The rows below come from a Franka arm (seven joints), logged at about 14 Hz.
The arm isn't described. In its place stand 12 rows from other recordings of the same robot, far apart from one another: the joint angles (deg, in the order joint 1, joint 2, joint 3, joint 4, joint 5, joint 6, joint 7), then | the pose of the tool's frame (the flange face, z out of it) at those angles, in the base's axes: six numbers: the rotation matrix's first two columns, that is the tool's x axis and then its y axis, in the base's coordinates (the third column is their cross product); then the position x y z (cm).
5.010, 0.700, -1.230, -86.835, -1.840, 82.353, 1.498 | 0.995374 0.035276 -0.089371 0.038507 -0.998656 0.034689 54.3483 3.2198 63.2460
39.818, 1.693, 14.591, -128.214, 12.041, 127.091, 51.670 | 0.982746 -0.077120 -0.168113 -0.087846 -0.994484 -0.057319 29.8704 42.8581 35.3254
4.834, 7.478, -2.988, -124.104, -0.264, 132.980, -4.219 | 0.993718 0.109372 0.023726 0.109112 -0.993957 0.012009 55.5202 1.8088 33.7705
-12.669, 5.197, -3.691, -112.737, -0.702, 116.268, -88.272 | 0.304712 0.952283 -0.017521 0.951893 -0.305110 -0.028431 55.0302 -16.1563 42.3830
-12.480, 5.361, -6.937, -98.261, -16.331, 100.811, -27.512 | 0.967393 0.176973 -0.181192 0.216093 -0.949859 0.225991 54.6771 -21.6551 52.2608
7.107, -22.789, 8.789, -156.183, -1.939, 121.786, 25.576 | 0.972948 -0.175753 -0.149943 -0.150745 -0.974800 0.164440 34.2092 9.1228 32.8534
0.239, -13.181, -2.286, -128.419, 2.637, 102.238, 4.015 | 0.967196 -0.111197 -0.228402 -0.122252 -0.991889 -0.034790 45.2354 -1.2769 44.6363
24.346, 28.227, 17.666, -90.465, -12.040, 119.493, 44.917 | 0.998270 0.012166 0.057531 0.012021 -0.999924 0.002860 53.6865 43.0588 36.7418
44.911, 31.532, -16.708, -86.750, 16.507, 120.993, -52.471 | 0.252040 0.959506 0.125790 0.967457 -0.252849 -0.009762 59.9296 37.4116 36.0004
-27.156, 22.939, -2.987, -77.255, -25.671, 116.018, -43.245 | 0.932743 0.332446 -0.139534 0.357408 -0.801675 0.479142 60.1942 -37.0325 53.2545
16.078, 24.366, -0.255, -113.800, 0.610, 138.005, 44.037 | 0.877592 -0.479375 -0.005687 -0.479391 -0.877600 -0.001825 58.7623 16.6694 24.8487
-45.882, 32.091, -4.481, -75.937, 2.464, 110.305, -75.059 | 0.908960 0.416762 0.010086 0.416080 -0.908442 0.040142 47.1082 -54.5259 41.3936
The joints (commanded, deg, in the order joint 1, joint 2, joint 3, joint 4, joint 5, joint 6, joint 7), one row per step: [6.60 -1.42 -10.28 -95.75 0.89 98.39 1.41]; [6.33 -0.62 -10.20 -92.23 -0.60 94.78 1.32]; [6.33 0.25 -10.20 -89.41 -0.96 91.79 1.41]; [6.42 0.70 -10.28 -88.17 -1.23 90.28 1.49]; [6.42 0.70 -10.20 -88.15 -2.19 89.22 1.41]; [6.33 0.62 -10.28 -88.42 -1.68 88.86 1.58]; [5.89 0.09 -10.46 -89.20 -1.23 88.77 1.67]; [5.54 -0.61 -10.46 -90.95 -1.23 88.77 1.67]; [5.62 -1.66 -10.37 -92.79 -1.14 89.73 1.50]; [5.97 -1.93 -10.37 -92.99 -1.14 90.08 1.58]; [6.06 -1.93 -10.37 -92.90 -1.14 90.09 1.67]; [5.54 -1.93 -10.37 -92.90 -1.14 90.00 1.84]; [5.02 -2.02 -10.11 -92.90 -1.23 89.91 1.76]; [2.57 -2.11 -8.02 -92.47 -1.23 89.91 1.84]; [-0.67 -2.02 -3.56 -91.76 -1.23 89.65 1.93]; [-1.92 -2.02 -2.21 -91.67 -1.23 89.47 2.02]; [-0.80 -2.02 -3.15 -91.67 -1.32 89.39 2.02]
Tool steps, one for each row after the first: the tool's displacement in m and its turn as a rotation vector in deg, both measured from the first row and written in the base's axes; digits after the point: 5 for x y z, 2 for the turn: [-0.00041 -0.00370 0.01598 -1.57 0.98 -0.01]; [-0.00021 -0.00364 0.02630 -2.01 2.04 -0.13]; [-0.00028 -0.00365 0.02985 -2.31 2.77 -0.22]; [-0.00230 -0.00459 0.02841 -3.20 3.87 -0.12]; [-0.00352 -0.00529 0.02637 -2.63 4.39 -0.43]; [-0.00708 -0.01069 0.02486 -2.04 4.72 -1.10]; [-0.01167 -0.01432 0.01712 -1.82 5.77 -1.43]; [-0.01591 -0.01303 0.01329 -1.57 5.60 -1.05]; [-0.01641 -0.00988 0.01468 -1.57 5.17 -0.78]; [-0.01627 -0.00904 0.01544 -1.57 5.07 -0.78]; [-0.01687 -0.01394 0.01531 -1.54 5.17 -1.47]; [-0.01774 -0.01655 0.01603 -1.61 5.18 -1.66]; [-0.01833 -0.01964 0.02052 -1.69 4.66 -2.11]; [-0.01702 -0.00735 0.02529 -1.93 4.28 -1.01]; [-0.01724 -0.00615 0.02578 -1.98 4.36 -1.00]; [-0.01727 -0.00478 0.02564 -2.03 4.45 -0.82]
